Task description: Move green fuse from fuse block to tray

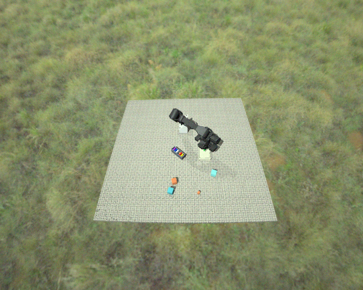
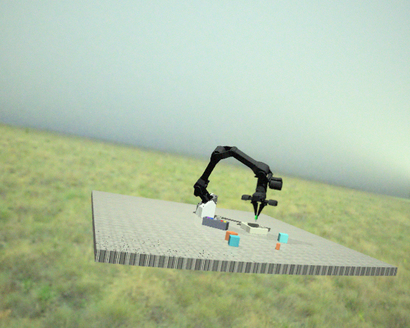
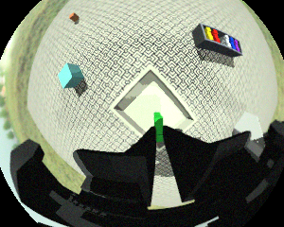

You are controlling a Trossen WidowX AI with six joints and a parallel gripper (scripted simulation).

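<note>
My gripper tip is now 80 mm above the cream tray. From my gripper tip the other things lie so: green fuse: 10 mm below.
</note>
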